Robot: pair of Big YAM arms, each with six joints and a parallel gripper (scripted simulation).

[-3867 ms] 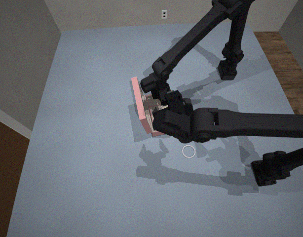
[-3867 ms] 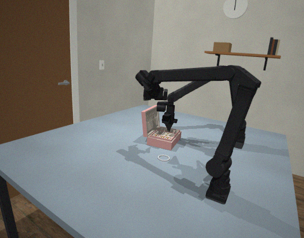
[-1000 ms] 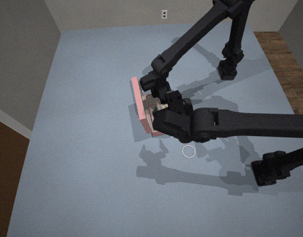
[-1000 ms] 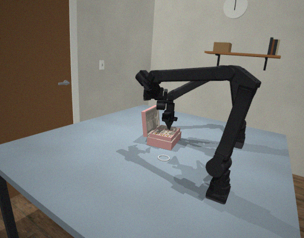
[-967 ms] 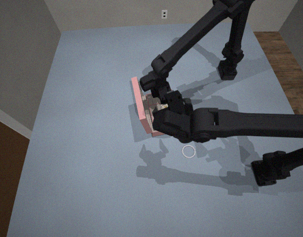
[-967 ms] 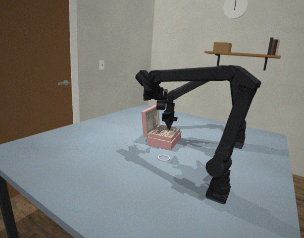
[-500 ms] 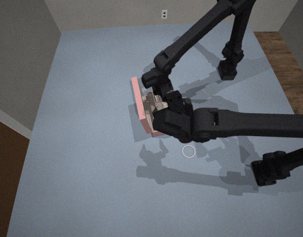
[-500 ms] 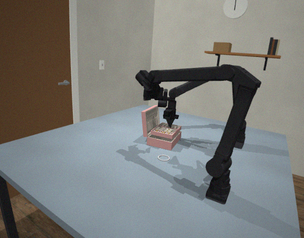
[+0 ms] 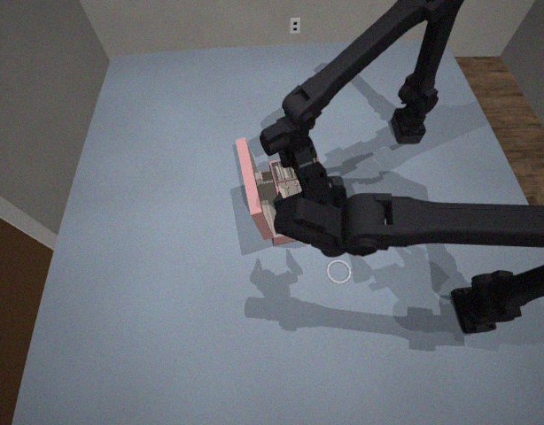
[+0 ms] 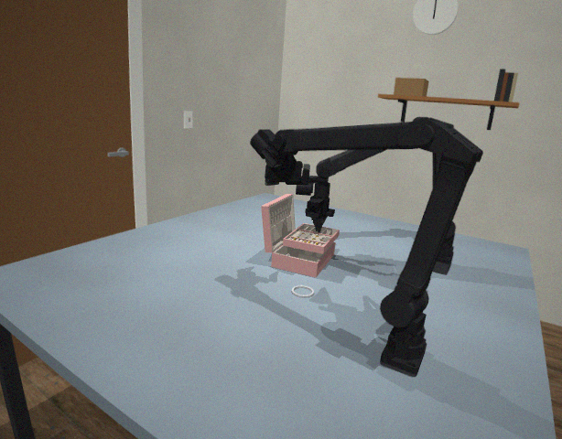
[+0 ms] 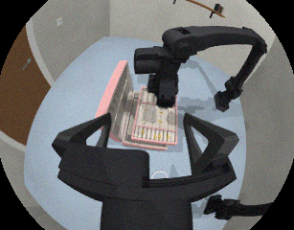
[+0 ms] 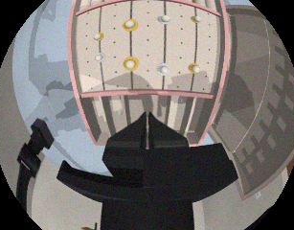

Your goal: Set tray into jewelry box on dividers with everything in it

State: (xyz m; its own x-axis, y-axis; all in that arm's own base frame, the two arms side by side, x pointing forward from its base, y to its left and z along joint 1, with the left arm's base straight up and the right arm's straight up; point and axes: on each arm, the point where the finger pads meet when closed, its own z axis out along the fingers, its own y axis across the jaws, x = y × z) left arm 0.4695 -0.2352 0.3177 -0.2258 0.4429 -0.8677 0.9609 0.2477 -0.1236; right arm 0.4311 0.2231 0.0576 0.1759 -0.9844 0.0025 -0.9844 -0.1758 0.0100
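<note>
Right now my right hand is 40 mm short of the pink jewelry box, 70 mm to the right of it and 10 mm below it. From my right hand the other things lie so: pink tray 10 mm behind, 70 mm to the left.
</note>
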